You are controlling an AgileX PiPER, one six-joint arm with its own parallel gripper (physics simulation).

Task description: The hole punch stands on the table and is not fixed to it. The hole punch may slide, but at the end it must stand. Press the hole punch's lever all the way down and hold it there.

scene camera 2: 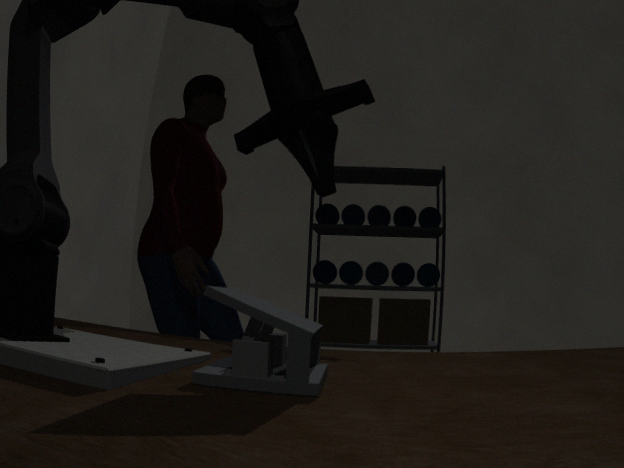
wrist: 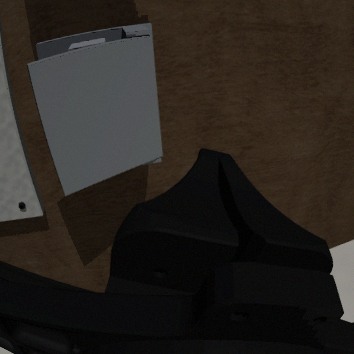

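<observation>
The grey hole punch stands upright on the table. Its lever is raised, sloping up toward the robot's base, with its high free end at the left in the scene view. In the wrist view the lever's broad flat top shows at the upper left. My gripper is shut and holds nothing. It hangs well above the hole punch, over its hinge side in the scene view, and touches nothing.
A pale base plate with dark bolts lies under the arm, close to the hole punch's left side in the scene view. Behind the table are a person in a red top and a shelf rack with dark round things.
</observation>
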